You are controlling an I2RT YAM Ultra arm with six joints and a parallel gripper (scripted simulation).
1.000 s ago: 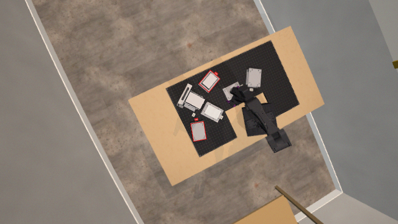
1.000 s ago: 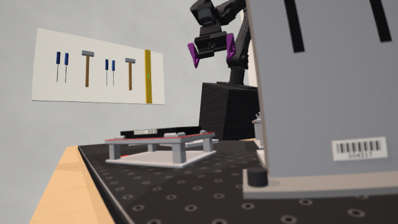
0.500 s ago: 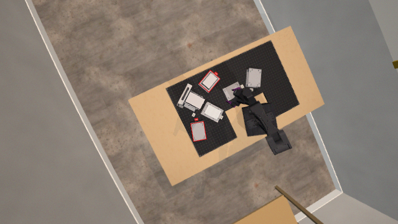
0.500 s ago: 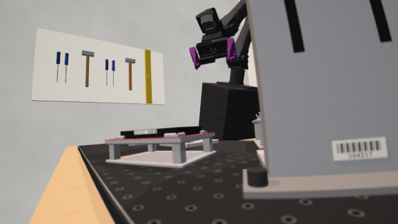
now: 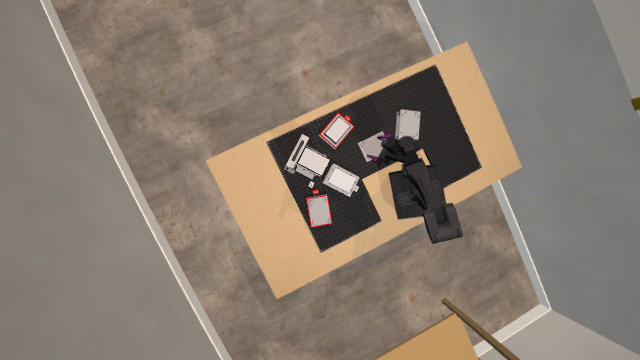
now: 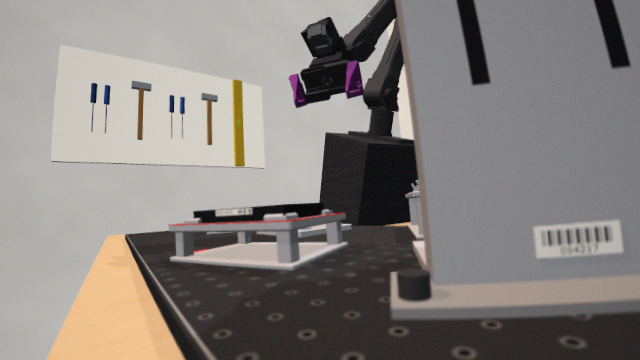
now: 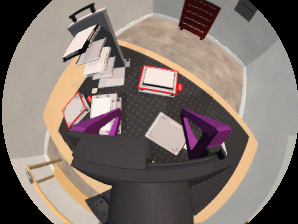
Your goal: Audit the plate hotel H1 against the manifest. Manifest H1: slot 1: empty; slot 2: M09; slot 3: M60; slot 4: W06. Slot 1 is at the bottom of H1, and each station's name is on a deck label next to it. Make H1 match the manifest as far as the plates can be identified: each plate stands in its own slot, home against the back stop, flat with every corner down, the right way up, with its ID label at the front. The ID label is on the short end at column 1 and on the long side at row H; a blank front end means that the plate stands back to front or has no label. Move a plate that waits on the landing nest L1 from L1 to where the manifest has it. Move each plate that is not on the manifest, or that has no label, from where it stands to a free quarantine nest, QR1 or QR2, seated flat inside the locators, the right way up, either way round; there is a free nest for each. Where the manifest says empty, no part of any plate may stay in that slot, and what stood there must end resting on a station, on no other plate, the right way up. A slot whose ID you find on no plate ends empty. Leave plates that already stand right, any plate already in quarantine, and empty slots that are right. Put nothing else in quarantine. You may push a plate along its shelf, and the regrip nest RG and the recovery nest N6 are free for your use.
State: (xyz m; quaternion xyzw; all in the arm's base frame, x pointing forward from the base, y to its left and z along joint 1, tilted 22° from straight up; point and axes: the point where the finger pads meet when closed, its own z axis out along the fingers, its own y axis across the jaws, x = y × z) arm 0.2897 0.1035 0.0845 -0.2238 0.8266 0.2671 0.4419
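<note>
Now: the white well plate 180 mm below my hand, 170 mm to the left of it and 100 mm behind it. Also, from my hand: plate hotel H1: 340 mm to the left, 100 mm ahead, 90 mm below; then red-rimmed nest: 340 mm to the left, 210 mm below, 210 mm behind; then black-sided plate: 200 mm below, 160 mm ahead, 80 mm to the left.
</note>
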